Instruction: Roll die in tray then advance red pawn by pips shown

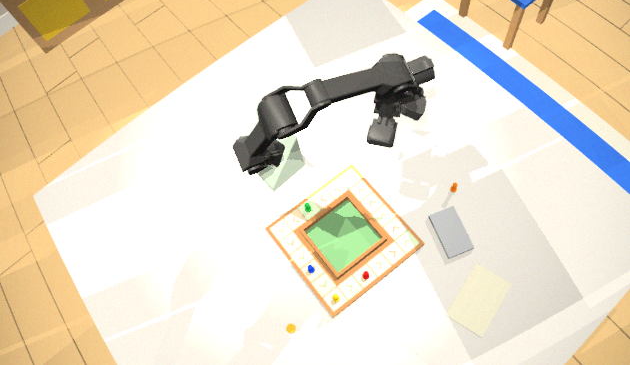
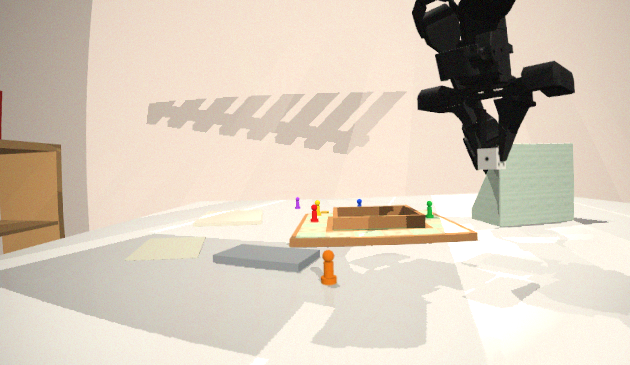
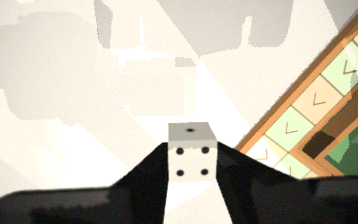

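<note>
Now: the red pawn 30 cm to the right of my gripper tip, 18 cm ahead of it and 9 cm below it. From my gripper tip the other things lie so: white die: right at my gripper tip; then orange pawn: 21 cm ahead, 10 cm below, 2 cm to the left; then green pawn: 26 cm to the right, 9 cm below, 4 cm behind.
</note>
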